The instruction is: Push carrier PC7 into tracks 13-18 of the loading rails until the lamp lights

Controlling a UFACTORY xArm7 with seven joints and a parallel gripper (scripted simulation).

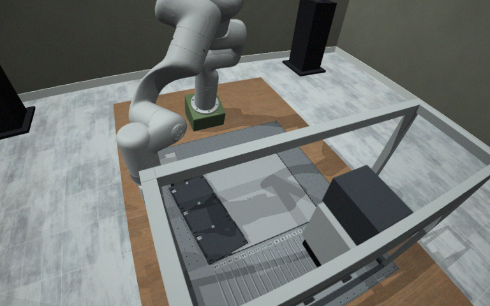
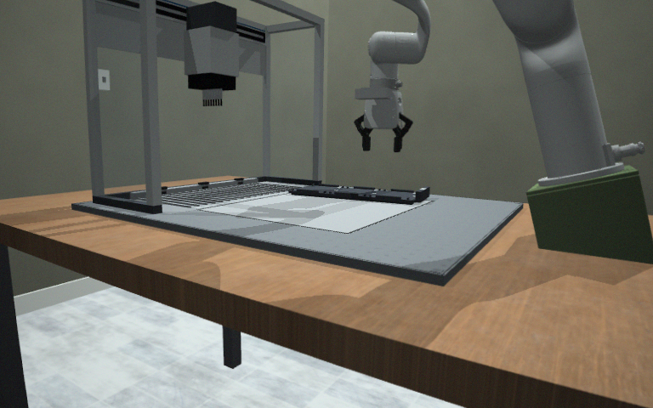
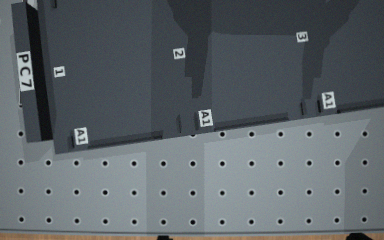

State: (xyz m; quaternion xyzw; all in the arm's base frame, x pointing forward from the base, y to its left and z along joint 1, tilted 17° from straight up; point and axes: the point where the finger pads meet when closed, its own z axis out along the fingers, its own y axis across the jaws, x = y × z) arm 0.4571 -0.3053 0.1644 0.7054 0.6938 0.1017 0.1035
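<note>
Right now my hand is 130 mm to the right of the carrier PC7 and 100 mm above it.
</note>
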